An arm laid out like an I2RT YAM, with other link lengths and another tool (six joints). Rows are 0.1 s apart.
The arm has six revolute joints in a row. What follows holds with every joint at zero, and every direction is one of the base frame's.
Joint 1 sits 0.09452 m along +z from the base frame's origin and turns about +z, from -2.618 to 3.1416 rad.
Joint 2 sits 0.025 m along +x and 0.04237 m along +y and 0.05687 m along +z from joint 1 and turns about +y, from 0 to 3.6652 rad.
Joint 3 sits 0.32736 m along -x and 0.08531 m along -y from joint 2 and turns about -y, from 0 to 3.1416 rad.
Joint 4 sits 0.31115 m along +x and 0.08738 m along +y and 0.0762 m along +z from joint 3 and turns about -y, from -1.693 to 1.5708 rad.
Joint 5 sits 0.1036 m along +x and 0.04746 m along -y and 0.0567 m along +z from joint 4 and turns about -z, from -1.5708 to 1.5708 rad.
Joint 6 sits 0.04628 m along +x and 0.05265 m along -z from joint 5 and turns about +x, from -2.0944 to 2.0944 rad.
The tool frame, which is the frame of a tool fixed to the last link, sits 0.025 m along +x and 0.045 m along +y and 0.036 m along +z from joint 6; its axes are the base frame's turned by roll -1.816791, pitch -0.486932 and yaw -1.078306 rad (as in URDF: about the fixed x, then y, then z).
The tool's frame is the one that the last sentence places.
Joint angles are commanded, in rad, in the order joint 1, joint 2, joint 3, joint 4, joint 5, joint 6. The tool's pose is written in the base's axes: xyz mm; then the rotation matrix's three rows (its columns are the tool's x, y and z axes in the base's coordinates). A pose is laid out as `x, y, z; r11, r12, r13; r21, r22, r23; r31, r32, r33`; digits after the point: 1 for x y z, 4 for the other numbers.
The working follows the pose.
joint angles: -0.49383 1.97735 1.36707 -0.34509 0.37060 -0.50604
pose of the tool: 517.2, -251.0, 188.5; 0.4075, -0.9016, 0.1451; -0.8722, -0.4314, -0.2306; 0.2705, -0.0326, -0.9622
Where each joint sits with the arm in this pose, in the base's axes (m; each line is computed from the numbers above, not from the rounded line before):
joint 1: 0.0000 0.0000 0.0945
joint 2: 0.0421 0.0255 0.1514
joint 3: 0.1156 -0.1110 0.4521
joint 4: 0.4200 -0.1756 0.3362
joint 5: 0.4910 -0.2677 0.2843
joint 6: 0.4671 -0.2739 0.2187
the tool: 0.5172 -0.2510 0.1885

